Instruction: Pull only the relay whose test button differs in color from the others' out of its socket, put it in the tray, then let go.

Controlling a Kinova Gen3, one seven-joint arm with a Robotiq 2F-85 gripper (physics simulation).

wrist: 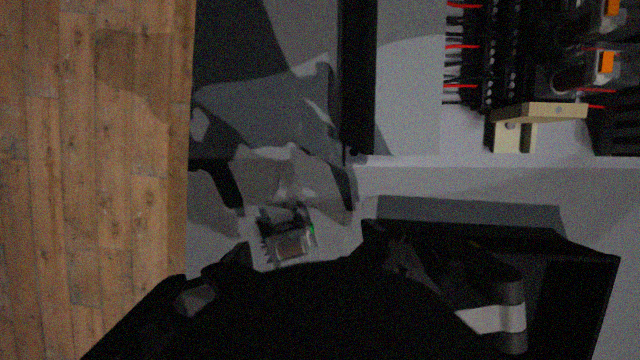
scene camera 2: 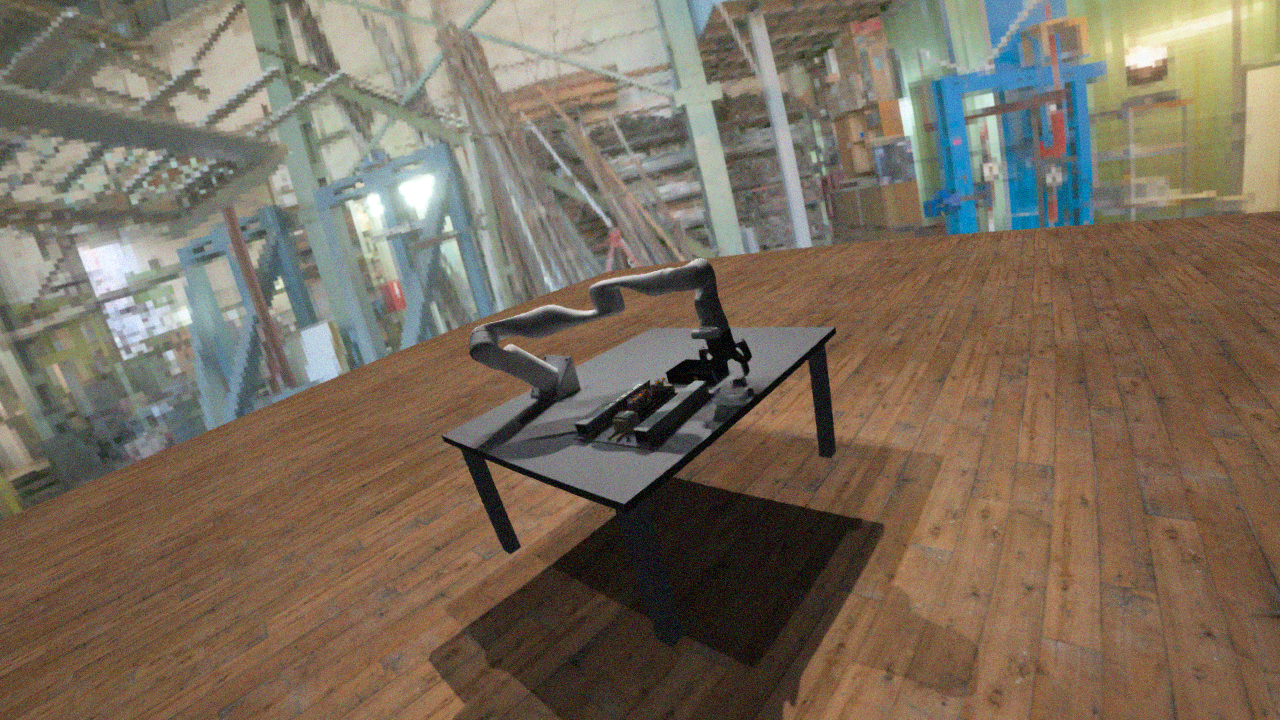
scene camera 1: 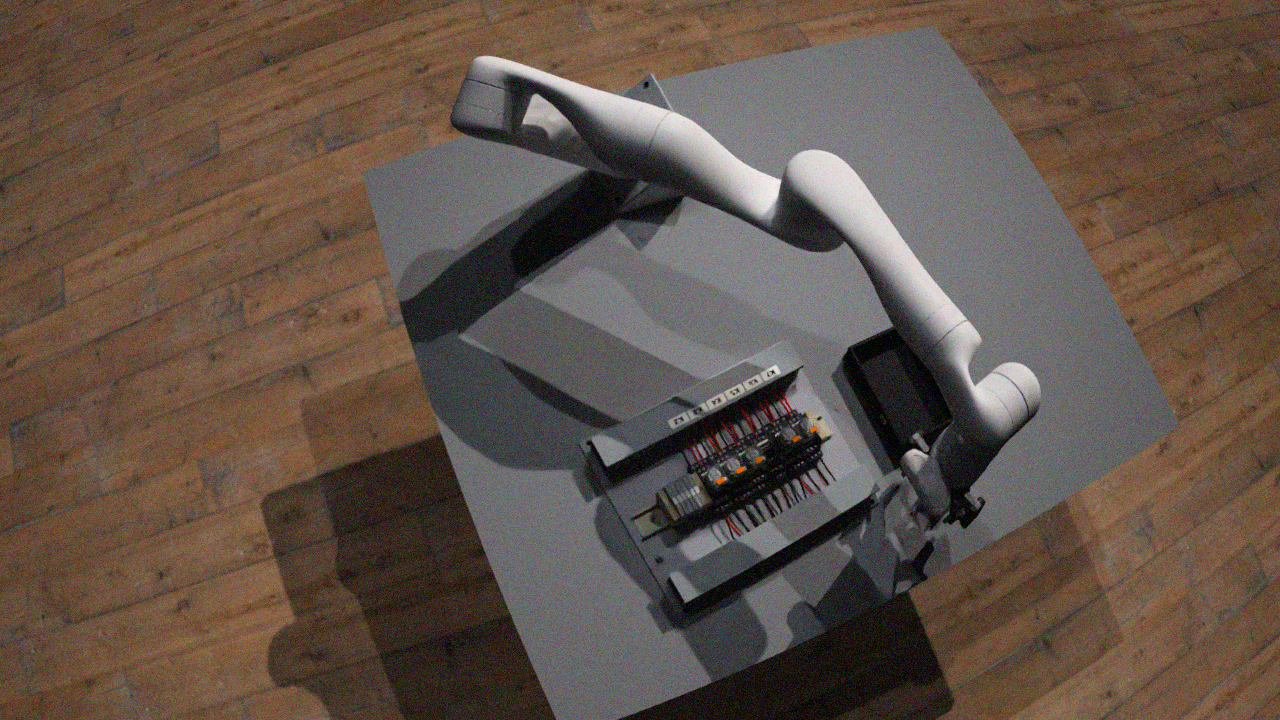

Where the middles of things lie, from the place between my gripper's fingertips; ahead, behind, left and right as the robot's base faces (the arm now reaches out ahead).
Labels:
I see my gripper 16 cm past the beige end bracket (wrist: 528,112) and 10 cm to the left of it. Also, from my hand: mounting panel (scene camera 1: 633,486): 16 cm behind, 22 cm to the right, 2 cm below.

